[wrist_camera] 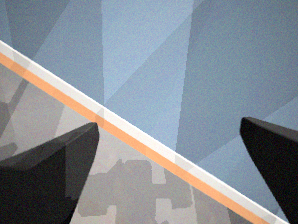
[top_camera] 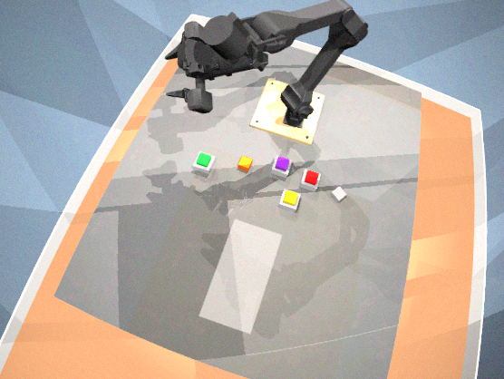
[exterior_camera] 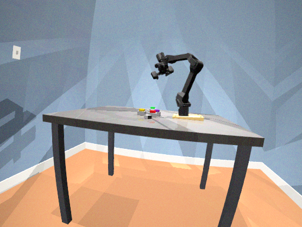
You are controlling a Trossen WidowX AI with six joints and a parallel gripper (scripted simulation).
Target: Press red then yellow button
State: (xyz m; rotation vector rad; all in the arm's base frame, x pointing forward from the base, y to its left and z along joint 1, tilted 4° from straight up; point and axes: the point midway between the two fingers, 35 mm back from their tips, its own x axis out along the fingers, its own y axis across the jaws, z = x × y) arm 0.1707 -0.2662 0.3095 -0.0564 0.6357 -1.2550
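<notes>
The red button lies 39 cm to the left of my gripper tip, 26 cm below it and 1 cm ahead of it. Round my gripper tip: orange block: 28 cm below, 20 cm to the left, 1 cm ahead; purple button: 30 cm to the left, 26 cm below, 1 cm behind; green button: 26 cm below, 9 cm to the left, 5 cm ahead.
</notes>
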